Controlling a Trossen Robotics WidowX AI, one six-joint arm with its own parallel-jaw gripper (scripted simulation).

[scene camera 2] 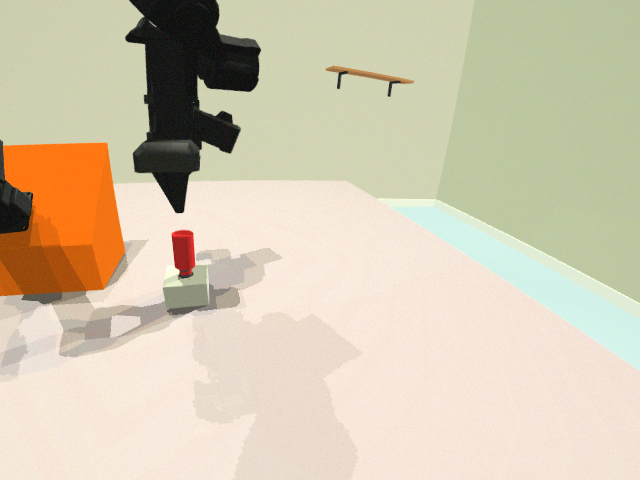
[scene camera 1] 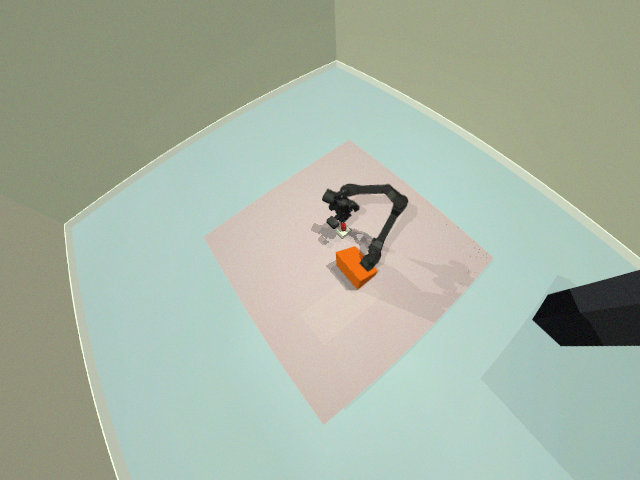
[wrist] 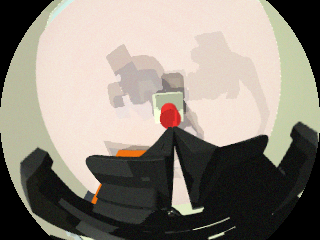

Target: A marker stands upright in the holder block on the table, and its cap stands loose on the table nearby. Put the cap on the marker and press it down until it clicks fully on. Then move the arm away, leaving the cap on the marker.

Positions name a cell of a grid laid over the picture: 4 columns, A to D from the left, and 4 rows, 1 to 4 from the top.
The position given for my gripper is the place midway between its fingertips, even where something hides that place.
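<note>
A pale holder block (scene camera 2: B3) is in sight, and so is a red cap (scene camera 2: B3). My gripper (scene camera 2: B2) is shut and holds nothing. In the wrist view, too, I can see the gripper (wrist: C3).
</note>
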